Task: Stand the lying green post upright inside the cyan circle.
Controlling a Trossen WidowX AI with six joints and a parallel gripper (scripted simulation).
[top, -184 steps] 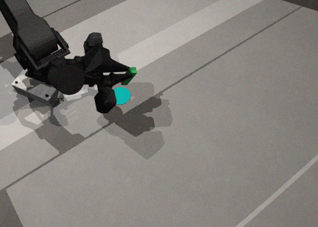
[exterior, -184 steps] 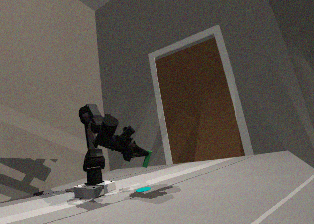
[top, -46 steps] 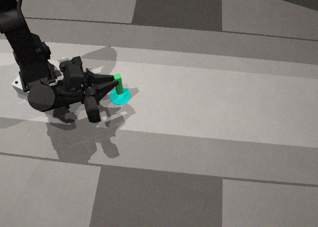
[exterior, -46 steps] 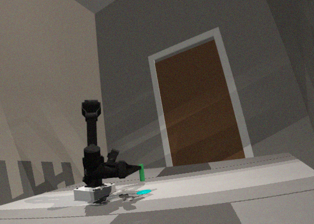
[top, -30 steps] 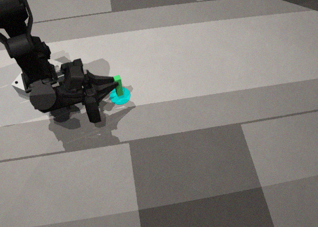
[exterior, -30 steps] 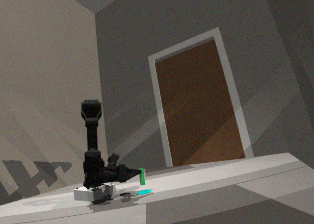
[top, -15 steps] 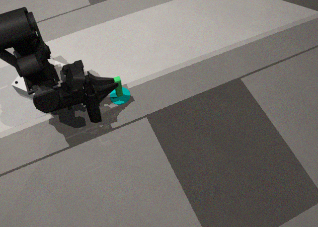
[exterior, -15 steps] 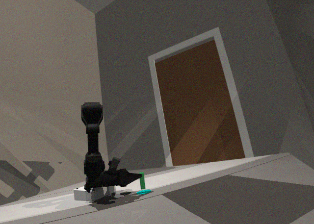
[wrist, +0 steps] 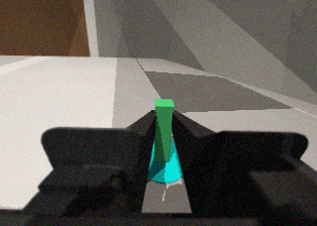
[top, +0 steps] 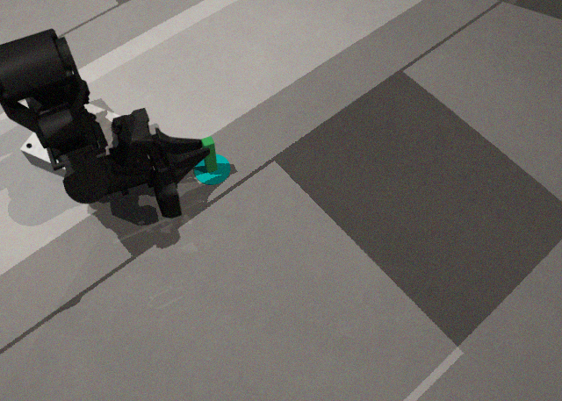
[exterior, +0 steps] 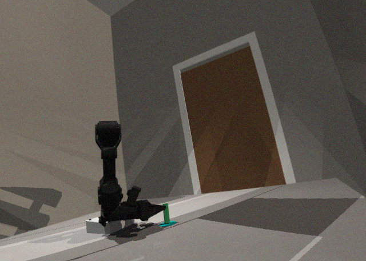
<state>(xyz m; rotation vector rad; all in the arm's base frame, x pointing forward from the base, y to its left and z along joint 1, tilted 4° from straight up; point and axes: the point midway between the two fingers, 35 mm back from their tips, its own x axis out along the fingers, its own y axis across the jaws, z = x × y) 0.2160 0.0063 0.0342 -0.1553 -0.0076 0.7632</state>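
Right now the green post is 2 cm below my gripper tip. Round my gripper tip: cyan circle 1 cm to the right, 6 cm below.
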